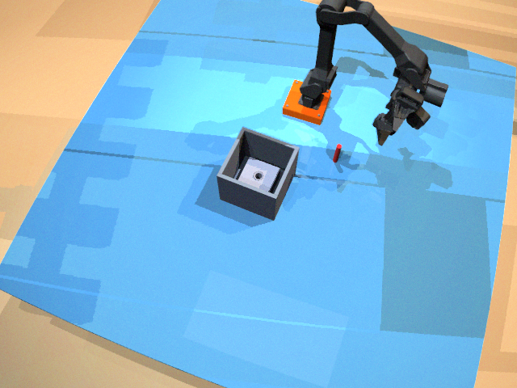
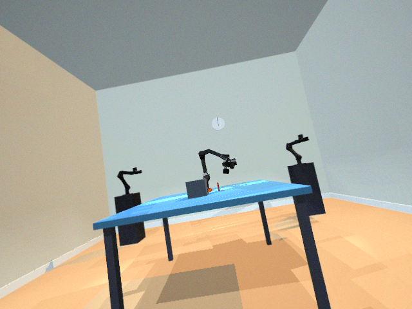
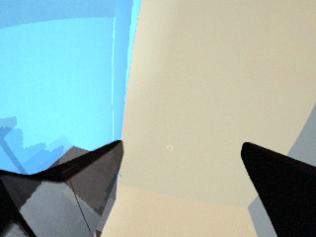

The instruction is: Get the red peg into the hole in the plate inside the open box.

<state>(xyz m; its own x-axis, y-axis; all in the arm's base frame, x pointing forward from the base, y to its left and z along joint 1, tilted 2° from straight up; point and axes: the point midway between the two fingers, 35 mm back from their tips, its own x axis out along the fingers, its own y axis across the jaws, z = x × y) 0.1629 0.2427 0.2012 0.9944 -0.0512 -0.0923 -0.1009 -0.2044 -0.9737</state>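
Now: gripper tip 3 cm past the red peg, 11 cm to the left of it and 20 cm above it. Also, from my gripper tip: grey plate 13 cm ahead, 28 cm to the right, 19 cm below.
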